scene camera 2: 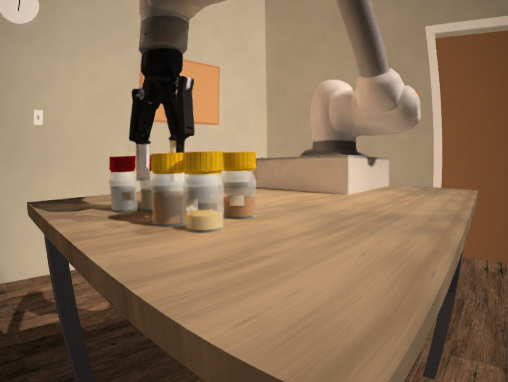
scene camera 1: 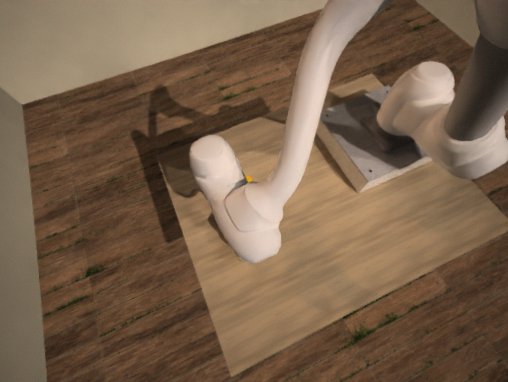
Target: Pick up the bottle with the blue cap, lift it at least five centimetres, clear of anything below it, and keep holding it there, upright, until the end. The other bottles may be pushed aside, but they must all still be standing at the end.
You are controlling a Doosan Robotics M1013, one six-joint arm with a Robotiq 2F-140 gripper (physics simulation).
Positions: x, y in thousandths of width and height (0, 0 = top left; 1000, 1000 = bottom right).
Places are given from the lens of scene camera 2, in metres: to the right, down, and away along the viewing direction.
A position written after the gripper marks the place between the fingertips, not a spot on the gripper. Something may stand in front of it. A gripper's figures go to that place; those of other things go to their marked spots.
gripper (scene camera 2: 314, 473): -0.16, -0.02, 0.53
yellow-capped bottle (scene camera 2: 471, 478): -0.02, -0.01, 0.50
